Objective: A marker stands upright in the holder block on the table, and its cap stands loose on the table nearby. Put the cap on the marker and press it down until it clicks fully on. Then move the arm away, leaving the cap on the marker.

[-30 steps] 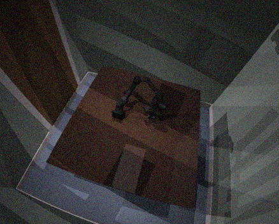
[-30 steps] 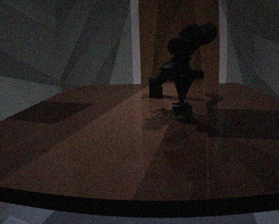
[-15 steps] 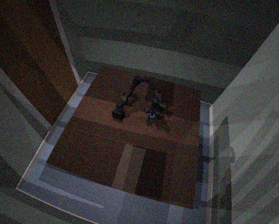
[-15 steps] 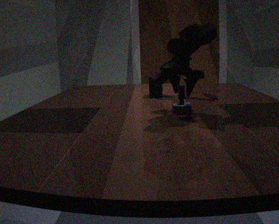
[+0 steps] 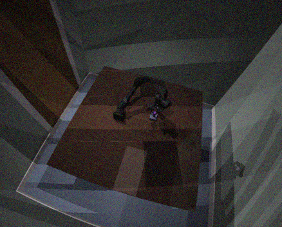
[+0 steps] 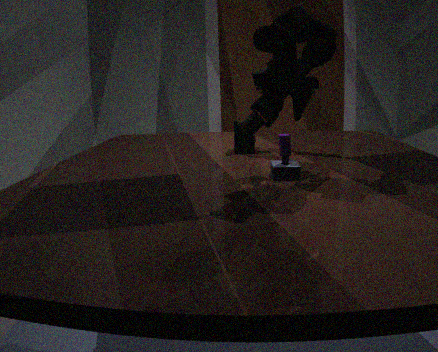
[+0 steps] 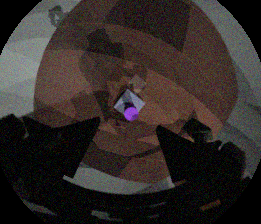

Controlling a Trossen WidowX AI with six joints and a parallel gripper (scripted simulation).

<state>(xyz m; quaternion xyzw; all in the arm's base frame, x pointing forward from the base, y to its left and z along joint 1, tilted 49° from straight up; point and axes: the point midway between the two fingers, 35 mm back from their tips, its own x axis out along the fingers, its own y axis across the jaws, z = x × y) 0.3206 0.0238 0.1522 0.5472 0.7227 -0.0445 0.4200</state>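
My gripper tip is now 6 cm above the purple cap. The rest, counted from my gripper tip: grey holder block: 13 cm below.
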